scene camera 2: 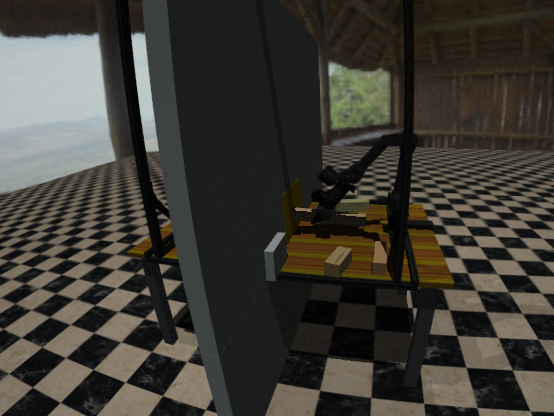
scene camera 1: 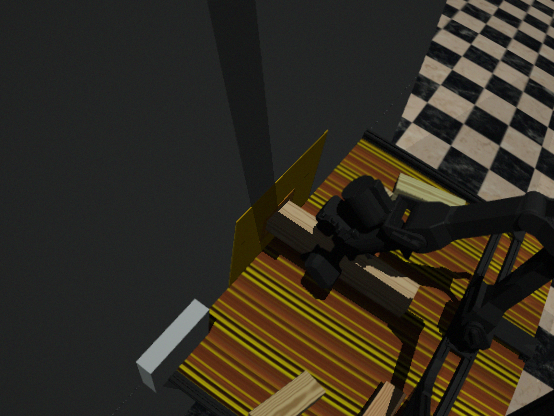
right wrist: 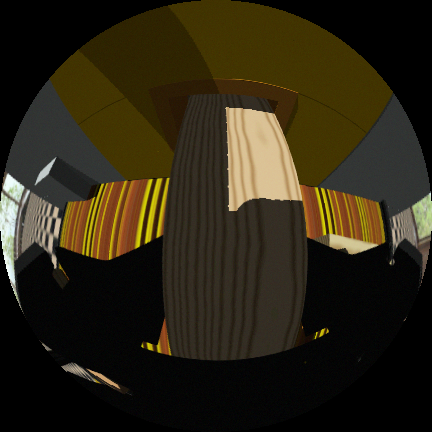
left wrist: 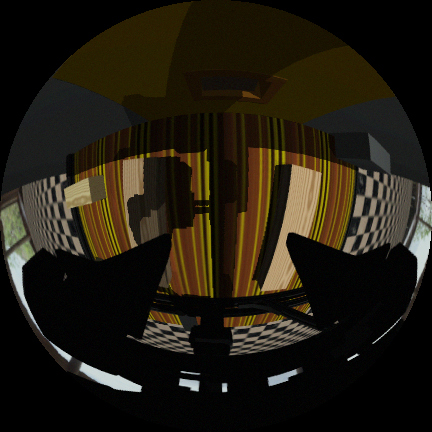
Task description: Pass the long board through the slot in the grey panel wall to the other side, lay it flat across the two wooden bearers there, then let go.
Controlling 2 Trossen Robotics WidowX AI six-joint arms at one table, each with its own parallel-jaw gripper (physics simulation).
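Seen in the pictures: left gripper, fingertip midpoint: (left wrist: 230, 239); right gripper, fingertip midpoint: (scene camera 2: 312, 220) (scene camera 1: 310, 245) (right wrist: 230, 232); left arm's base, origin of the base link: (left wrist: 211, 310); right arm's base, origin of the base link: (scene camera 1: 463, 340).
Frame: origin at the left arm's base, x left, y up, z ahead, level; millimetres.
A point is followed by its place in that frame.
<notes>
The long board (scene camera 1: 296, 216) @[z 515, x -20, y 74 mm] (scene camera 2: 350, 220) @[z 718, x -54, y 51 mm] (right wrist: 262, 155) @[z 529, x -15, y 73 mm] lies level, its far end at the slot, inside the orange frame. My right gripper (scene camera 1: 326, 245) (scene camera 2: 322, 212) (right wrist: 230, 232) @[z 560, x -28, y 31 mm] is shut on the board, a finger along each side. The grey panel wall (scene camera 1: 125, 150) @[z 483, x -366, y 494 mm] (scene camera 2: 240, 150) @[z 483, x -516, y 404 mm] (right wrist: 30, 130) carries a yellow plate (scene camera 2: 290, 212) @[z 485, x -97, y 90 mm] (left wrist: 310, 45) (right wrist: 300, 40) around the slot. In the left wrist view, a dark grey shape shows in the slot (left wrist: 225, 84) @[z 440, x -28, y 58 mm]; I cannot tell whether it is the board's end. Two wooden bearers (left wrist: 132, 175) @[z 333, x 113, y 19 mm] (left wrist: 305, 185) @[z 315, x -154, y 19 mm] lie apart on the striped table. My left gripper (left wrist: 230, 239) @[z 283, x -25, y 119 mm] is open and empty above them.
On the right arm's side, a pale block (scene camera 1: 430, 190) @[z 696, x 275, y 28 mm] (scene camera 2: 352, 205) @[z 708, x 243, y 11 mm] (right wrist: 355, 243) and two wooden blocks (scene camera 1: 290, 395) @[z 695, x -292, y 28 mm] (scene camera 1: 382, 400) @[z 828, x -210, y 25 mm] (scene camera 2: 338, 261) @[z 702, x -346, y 28 mm] (scene camera 2: 380, 259) @[z 833, x -311, y 25 mm] lie on the table. A grey block (scene camera 1: 175, 335) @[z 500, x -340, y 81 mm] (scene camera 2: 276, 255) @[z 513, x -387, y 55 mm] juts from the wall. Another pale block (left wrist: 75, 192) @[z 325, x 282, y 28 mm] lies beyond the left bearer.
</notes>
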